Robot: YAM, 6 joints.
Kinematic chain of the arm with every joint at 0, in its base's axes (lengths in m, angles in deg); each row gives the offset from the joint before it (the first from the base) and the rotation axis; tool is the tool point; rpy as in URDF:
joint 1: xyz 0 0 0.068 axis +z
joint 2: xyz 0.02 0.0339 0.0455 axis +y
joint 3: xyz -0.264 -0.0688 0 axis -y
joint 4: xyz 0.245 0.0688 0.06 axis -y
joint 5: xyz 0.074 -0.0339 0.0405 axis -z
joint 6: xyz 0.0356 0 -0.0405 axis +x
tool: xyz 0 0 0 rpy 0 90 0
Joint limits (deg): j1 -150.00..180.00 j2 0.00..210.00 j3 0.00..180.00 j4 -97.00..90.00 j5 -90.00..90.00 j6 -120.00..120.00
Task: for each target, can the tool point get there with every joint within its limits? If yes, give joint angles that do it. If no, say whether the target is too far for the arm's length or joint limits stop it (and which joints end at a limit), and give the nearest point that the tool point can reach.
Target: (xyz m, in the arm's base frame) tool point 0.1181 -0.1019 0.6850
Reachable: yes | joints 145.40 60.14 153.25 -19.43 -28.19 -65.82
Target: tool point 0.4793 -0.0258 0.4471
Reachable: yes | joints -6.28 118.18 119.85 18.62 -48.78 88.00
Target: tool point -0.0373 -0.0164 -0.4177
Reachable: no: joint limits stop it (at a limit: joint 1, joint 2) | nearest point -0.0711 -0.0396 -0.3393 | short by 0.088 m
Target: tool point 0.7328 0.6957 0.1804
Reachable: no: too far | nearest point 0.4673 0.4437 0.1557 | short by 0.367 m
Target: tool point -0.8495 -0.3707 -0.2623
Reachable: no: too far | nearest point -0.5212 -0.2902 -0.1269 | short by 0.364 m
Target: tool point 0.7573 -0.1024 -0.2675
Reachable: no: too far | nearest point 0.5719 -0.0773 -0.1717 | short by 0.210 m
